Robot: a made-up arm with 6 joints.
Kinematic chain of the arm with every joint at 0, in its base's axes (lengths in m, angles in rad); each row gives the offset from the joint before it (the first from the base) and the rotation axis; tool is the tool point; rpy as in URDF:
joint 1: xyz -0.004 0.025 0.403 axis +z
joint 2: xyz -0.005 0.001 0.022 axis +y
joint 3: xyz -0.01 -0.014 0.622 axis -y
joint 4: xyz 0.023 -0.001 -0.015 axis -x
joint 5: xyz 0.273 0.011 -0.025 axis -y
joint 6: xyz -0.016 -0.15 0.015 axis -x
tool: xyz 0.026 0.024 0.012 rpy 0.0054 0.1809 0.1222
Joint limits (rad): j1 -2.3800..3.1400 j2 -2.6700..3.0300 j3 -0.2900..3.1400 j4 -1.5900..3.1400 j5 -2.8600..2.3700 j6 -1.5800..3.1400
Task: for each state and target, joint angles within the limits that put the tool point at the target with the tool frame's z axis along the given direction. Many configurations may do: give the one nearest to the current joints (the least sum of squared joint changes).
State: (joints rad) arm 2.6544 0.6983 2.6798 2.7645 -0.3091 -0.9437
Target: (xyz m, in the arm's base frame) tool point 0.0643 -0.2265 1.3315 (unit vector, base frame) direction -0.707 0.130 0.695
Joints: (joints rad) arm 2.2704 -0.1799 1.8198 3.1400 -0.2652 -0.4988
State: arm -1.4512 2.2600 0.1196 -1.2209 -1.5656 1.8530
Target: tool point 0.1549 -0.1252 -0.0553 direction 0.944 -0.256 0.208
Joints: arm -0.7004 2.1604 -0.0098 -1.3401 -1.4513 2.3433
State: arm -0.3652 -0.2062 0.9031 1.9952 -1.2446 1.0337
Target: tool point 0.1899 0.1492 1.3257 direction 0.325 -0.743 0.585
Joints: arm 0.2332 0.2550 1.3696 2.7426 -1.9506 0.7542
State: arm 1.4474 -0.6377 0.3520 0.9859 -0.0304 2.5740
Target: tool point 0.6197 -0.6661 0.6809 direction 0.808 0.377 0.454
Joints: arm 2.2474 -1.3004 1.1041 1.4594 0.3015 3.0269
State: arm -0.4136 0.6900 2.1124 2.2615 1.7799 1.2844
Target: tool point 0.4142 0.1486 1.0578 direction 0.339 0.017 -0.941
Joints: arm 0.2297 0.9900 2.4992 2.0640 1.6227 0.3722
